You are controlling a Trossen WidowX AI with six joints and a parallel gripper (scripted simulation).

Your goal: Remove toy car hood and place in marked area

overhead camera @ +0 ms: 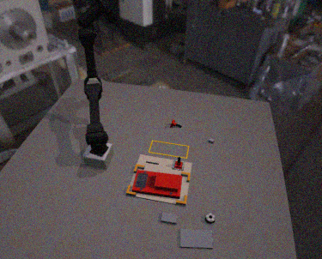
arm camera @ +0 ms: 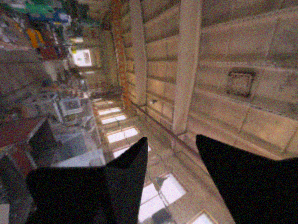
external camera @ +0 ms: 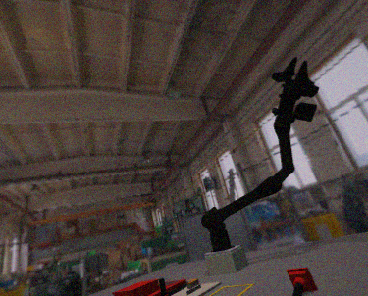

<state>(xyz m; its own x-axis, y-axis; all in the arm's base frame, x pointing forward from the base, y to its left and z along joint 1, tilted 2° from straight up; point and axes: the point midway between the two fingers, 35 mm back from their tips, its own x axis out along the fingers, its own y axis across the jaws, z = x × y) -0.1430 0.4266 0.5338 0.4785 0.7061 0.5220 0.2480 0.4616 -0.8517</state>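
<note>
Right now the hood is 57 cm below my gripper tip, 49 cm to the right of it and 46 cm ahead of it.
</note>
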